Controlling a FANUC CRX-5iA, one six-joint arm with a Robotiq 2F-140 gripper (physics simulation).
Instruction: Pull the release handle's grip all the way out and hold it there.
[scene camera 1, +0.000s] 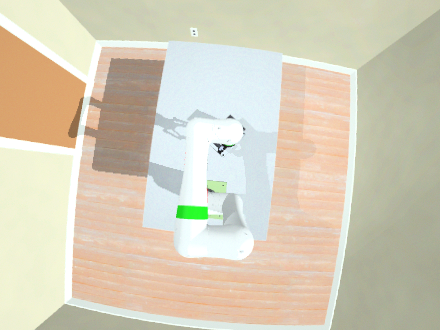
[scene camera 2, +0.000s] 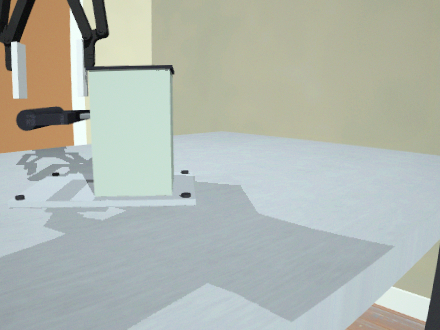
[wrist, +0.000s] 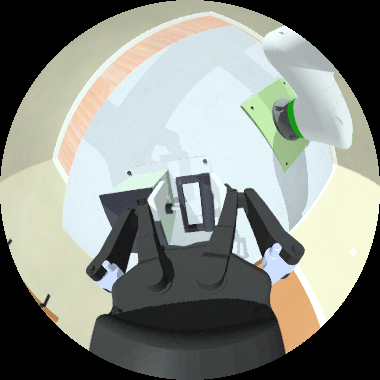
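My gripper (scene camera 2: 51, 97), also (wrist: 187, 185). Release handle (wrist: 124, 194) seen. Base plate (wrist: 186, 166) seen.
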